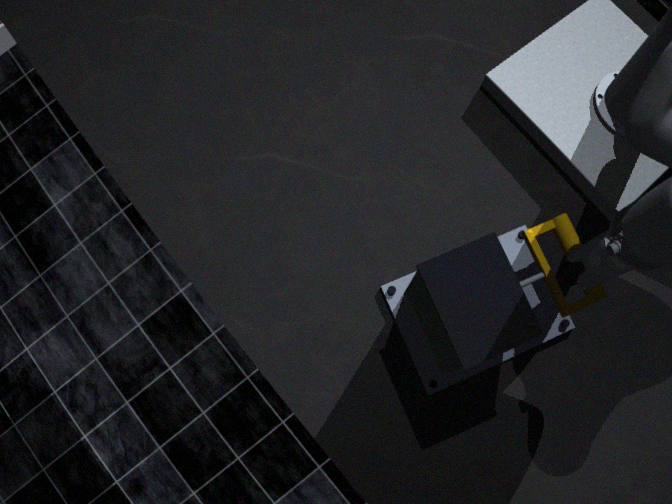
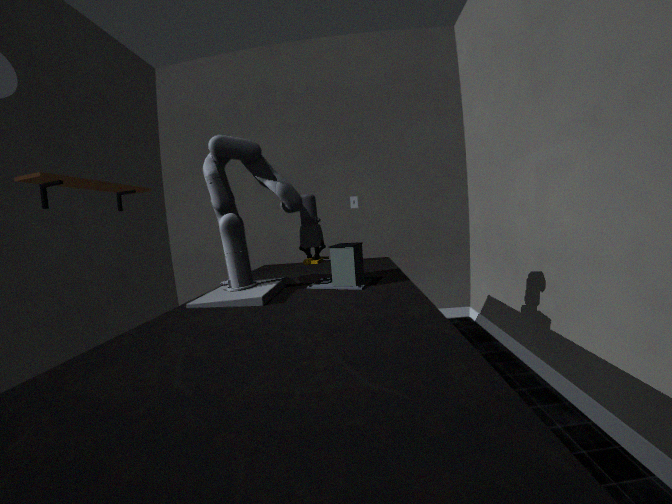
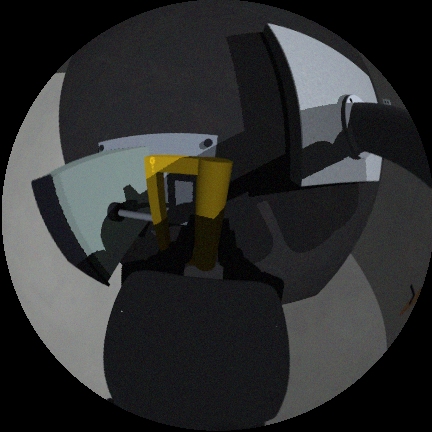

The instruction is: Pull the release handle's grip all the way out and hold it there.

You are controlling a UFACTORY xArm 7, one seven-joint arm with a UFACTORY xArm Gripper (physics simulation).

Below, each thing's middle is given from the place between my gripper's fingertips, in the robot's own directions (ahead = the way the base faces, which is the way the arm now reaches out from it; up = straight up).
My gripper is now 110 mm short of the base plate (image 1: 552,324), 90 mm above it and 70 mm to the left of it.
